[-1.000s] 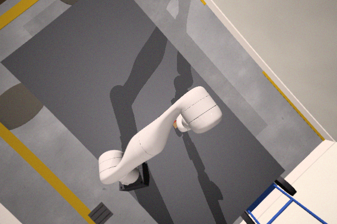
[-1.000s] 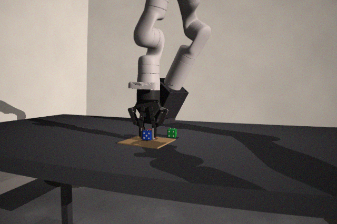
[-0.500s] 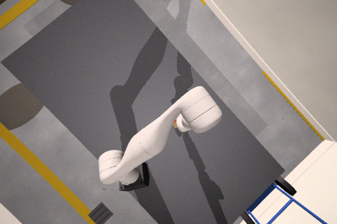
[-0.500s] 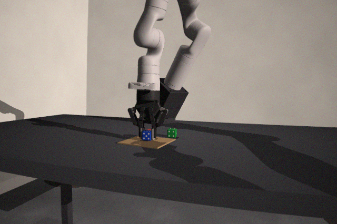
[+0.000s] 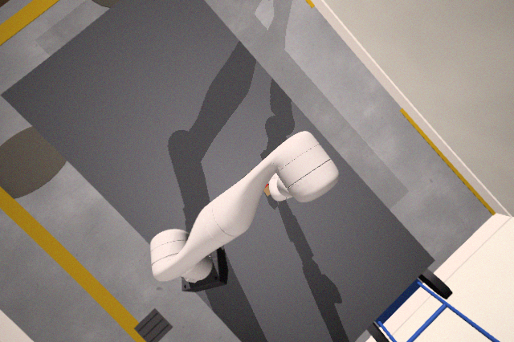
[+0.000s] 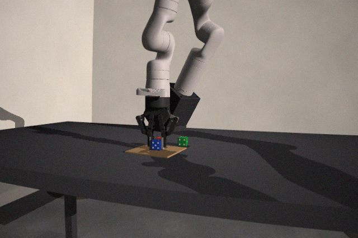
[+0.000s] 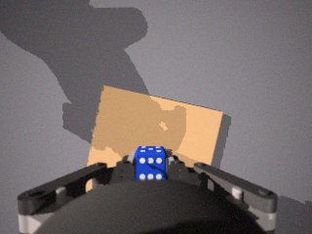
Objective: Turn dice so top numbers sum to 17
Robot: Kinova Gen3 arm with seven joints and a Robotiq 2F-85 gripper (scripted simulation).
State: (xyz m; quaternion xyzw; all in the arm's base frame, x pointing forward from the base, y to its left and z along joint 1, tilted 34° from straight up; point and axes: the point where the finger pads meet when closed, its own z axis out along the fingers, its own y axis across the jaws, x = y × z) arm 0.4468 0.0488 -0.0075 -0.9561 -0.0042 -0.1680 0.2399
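My hand is right at the blue die. From my hand the other things lie so: red die 40 mm behind, 10 mm below; then green die 110 mm behind, 50 mm to the left, 10 mm below; then tan mat 20 mm below.
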